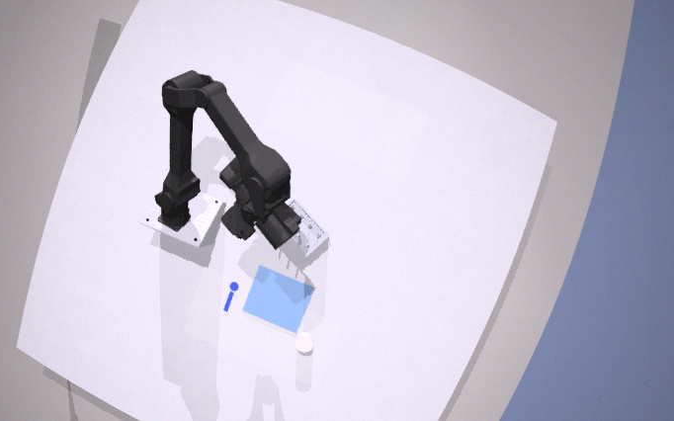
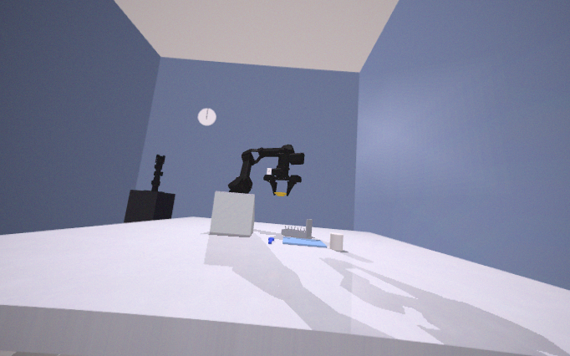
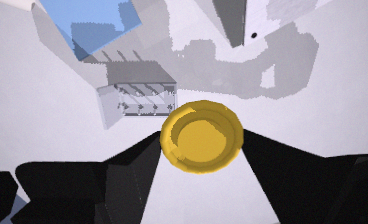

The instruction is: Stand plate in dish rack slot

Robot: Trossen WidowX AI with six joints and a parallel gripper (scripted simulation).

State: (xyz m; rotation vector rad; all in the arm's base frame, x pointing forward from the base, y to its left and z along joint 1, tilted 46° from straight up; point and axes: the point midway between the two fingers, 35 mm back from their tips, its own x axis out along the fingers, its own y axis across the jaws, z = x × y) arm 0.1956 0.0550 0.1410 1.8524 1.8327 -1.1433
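Right now my gripper tip is 160 mm above the grey dish rack, 90 mm short of it and 20 mm to the left of it. Round my gripper tip: yellow plate: 10 mm above; then blue spoon: 260 mm to the right, 180 mm below, 10 mm ahead; then light blue mat: 220 mm to the right, 180 mm below, 120 mm ahead.
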